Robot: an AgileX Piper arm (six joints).
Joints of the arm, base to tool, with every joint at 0 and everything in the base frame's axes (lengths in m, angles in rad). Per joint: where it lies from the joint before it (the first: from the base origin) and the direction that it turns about. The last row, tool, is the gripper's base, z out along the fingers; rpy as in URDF.
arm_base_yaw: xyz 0 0 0.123 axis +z
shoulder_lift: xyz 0 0 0 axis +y
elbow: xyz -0.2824 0 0.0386 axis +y
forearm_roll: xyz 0.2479 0 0.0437 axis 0.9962 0 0.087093
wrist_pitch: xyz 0 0 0 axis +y
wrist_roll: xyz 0.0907 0 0.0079 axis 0.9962 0 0.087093
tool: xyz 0 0 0 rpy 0 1.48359 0
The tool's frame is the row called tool.
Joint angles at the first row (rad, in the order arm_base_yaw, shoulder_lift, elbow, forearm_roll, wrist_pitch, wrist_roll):
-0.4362 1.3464 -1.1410 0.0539 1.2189 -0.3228
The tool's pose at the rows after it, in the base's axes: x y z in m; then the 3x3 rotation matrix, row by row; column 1 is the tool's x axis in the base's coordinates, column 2 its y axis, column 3 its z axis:
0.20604, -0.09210, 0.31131; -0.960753, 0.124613, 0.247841; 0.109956, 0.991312, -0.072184; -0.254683, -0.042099, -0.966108
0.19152, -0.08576, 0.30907; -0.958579, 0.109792, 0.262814; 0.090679, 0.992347, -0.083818; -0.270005, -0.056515, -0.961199
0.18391, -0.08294, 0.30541; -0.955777, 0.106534, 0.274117; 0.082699, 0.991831, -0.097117; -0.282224, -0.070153, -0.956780
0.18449, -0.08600, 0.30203; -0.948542, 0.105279, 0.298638; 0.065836, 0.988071, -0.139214; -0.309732, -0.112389, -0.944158
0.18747, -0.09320, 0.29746; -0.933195, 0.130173, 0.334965; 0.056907, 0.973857, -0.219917; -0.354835, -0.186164, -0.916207
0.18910, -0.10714, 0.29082; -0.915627, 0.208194, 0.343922; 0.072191, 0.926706, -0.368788; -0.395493, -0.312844, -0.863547
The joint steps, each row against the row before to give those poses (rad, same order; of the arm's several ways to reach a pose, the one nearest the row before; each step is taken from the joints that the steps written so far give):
0.0000 -0.0850 0.0719 -0.0119 -0.0110 -0.0036
0.0000 -0.0629 0.0590 -0.0042 -0.0154 -0.0165
0.0000 -0.0344 0.0408 -0.0076 -0.0229 -0.0041
0.0000 -0.0063 0.0223 -0.0302 -0.0582 -0.0011
0.0000 0.0000 0.0283 -0.0682 -0.0999 0.0339
0.0000 0.0072 0.0406 -0.1774 -0.1217 0.1373

